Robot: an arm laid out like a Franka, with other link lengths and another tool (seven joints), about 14 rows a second.
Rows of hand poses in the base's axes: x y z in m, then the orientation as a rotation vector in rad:
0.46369, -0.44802, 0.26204, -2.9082, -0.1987, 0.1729
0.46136, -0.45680, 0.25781, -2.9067, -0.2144, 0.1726
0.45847, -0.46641, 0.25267, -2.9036, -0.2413, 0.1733
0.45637, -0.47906, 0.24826, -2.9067, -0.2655, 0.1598
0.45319, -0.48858, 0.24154, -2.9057, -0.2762, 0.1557
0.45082, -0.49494, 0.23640, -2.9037, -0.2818, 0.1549
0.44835, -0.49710, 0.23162, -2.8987, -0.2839, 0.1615
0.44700, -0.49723, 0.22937, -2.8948, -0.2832, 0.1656
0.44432, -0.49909, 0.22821, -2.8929, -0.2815, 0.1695
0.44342, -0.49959, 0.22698, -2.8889, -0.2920, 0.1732
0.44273, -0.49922, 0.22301, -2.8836, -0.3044, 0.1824
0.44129, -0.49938, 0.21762, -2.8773, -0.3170, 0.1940
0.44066, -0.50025, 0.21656, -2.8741, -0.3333, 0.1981
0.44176, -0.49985, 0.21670, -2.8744, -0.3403, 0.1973
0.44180, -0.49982, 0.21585, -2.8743, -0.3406, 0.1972
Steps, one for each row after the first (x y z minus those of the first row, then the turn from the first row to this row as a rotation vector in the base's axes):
-0.00233, -0.00878, -0.00423, 0.0011, -0.0013, 0.0106
-0.00522, -0.01839, -0.00937, 0.0033, -0.0027, 0.0289
-0.00732, -0.03104, -0.01378, 0.0006, -0.0140, 0.0442
-0.01050, -0.04056, -0.02050, 0.0015, -0.0175, 0.0512
-0.01287, -0.04692, -0.02564, 0.0033, -0.0183, 0.0549
-0.01534, -0.04908, -0.03042, 0.0075, -0.0135, 0.0569
-0.01669, -0.04921, -0.03267, 0.0110, -0.0103, 0.0568
-0.01937, -0.05107, -0.03383, 0.0126, -0.0074, 0.0559
-0.02027, -0.05157, -0.03506, 0.0156, -0.0054, 0.0634
-0.02096, -0.05120, -0.03903, 0.0193, 0.0004, 0.0726
-0.02240, -0.05136, -0.04442, 0.0235, 0.0078, 0.0822
-0.02303, -0.05223, -0.04548, 0.0252, 0.0095, 0.0936
-0.02193, -0.05183, -0.04534, 0.0246, 0.0084, 0.0983
-0.02189, -0.05180, -0.04619, 0.0246, 0.0083, 0.0985

